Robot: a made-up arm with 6 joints. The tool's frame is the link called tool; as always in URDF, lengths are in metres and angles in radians.
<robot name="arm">
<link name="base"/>
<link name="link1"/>
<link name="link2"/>
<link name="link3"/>
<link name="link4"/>
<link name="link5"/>
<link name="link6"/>
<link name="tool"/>
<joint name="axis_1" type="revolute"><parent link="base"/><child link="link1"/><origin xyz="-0.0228 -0.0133 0.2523" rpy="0 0 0"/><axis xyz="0 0 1"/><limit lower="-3.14" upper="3.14" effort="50" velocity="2.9"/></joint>
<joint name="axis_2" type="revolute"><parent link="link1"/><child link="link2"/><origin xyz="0.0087 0.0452 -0.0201" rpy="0 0 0"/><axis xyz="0 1 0"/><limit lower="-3.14" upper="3.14" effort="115" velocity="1.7"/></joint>
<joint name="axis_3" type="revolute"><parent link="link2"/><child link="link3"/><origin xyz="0.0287 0.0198 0.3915" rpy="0 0 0"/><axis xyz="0 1 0"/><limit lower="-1.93" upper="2.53" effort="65" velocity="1"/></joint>
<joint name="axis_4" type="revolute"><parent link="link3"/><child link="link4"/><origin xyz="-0.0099 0.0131 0.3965" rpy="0 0 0"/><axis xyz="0 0 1"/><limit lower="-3.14" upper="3.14" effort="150" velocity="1"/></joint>
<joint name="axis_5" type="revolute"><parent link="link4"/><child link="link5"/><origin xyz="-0.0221 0.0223 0.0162" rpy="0 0 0"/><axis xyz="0 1 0"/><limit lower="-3.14" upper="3.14" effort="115" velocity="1"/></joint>
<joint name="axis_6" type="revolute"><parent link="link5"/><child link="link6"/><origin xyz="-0.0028 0.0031 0.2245" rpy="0 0 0"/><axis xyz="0 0 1"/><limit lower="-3.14" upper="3.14" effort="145" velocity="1.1"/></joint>
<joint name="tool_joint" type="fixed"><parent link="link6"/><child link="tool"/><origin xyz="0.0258 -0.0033 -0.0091" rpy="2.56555 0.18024 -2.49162"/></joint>
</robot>
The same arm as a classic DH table. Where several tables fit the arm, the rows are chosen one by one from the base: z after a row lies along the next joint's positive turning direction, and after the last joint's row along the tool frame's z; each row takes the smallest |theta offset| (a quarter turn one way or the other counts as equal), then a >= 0, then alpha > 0; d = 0 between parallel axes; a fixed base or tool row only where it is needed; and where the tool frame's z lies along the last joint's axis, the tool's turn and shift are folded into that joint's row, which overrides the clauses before.
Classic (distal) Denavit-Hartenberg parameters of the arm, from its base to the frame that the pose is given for. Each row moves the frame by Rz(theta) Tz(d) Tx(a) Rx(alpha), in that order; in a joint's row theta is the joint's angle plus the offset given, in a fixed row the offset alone. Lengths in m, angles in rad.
base (fixed): d 0; theta0 0.5281; a -0.0264; alpha 0
axis_1: d 0.2322; theta0 -0.5281; a 0.0087; alpha -1.5708
axis_2: d 0; theta0 -1.4976; a 0.3926; alpha 0
axis_3: d 0.0781; theta0 1.4976; a -0.0099; alpha 1.5708
axis_4: d 0.4127; theta0 0; a -0.0221; alpha -1.5708
axis_5: d 0.0254; theta0 0; a -0.0028; alpha 1.5708
axis_6: d 0.1969; theta0 0.3807; a 0.0227; alpha -2.5411
tool (fixed): d -0.0224; theta0 2.8188; a 0; alpha 0
Joint limits (rad, base to tool): -3.14..3.14 -3.14..3.14 -1.93..2.53 -3.14..3.14 -3.14..3.14 -3.14..3.14

